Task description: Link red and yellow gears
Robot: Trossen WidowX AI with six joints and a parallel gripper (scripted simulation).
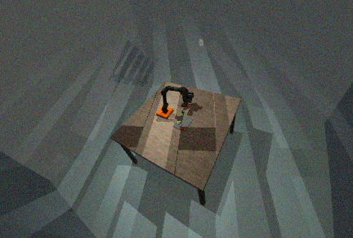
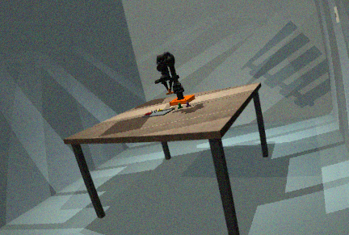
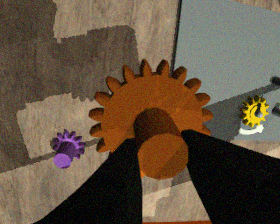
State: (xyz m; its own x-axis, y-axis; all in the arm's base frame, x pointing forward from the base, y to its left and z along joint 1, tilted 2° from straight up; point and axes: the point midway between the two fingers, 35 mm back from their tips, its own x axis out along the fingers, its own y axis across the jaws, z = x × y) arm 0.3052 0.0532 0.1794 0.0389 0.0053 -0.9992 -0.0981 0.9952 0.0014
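Now: gripper tip 150 mm to the left of the yellow gear, 150 mm above it and 50 mm past it. Round my gripper tip: green gear: 150 mm below, 80 mm behind, 20 mm to the left; orange gear: 10 mm below; purple gear: 150 mm below, 90 mm to the left, 80 mm behind.
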